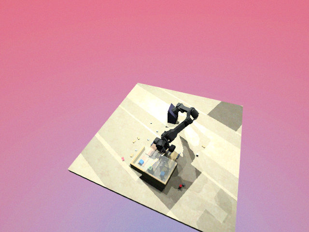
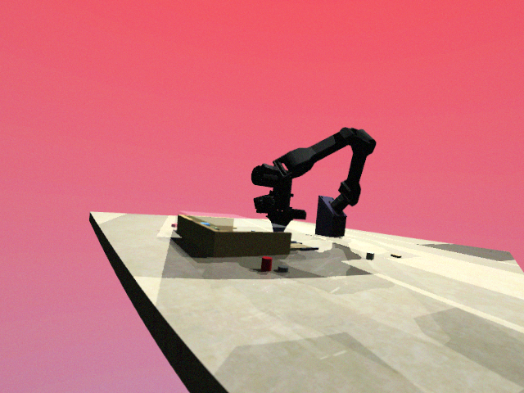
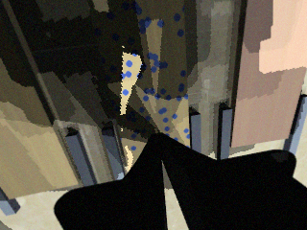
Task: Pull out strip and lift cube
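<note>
My gripper tip is now 21 cm short of the labelled cube, 3 cm to the left of it and 2 cm below it. From my gripper tip the other things lie so: pink piece 29 cm to the right, 22 cm ahead.
</note>
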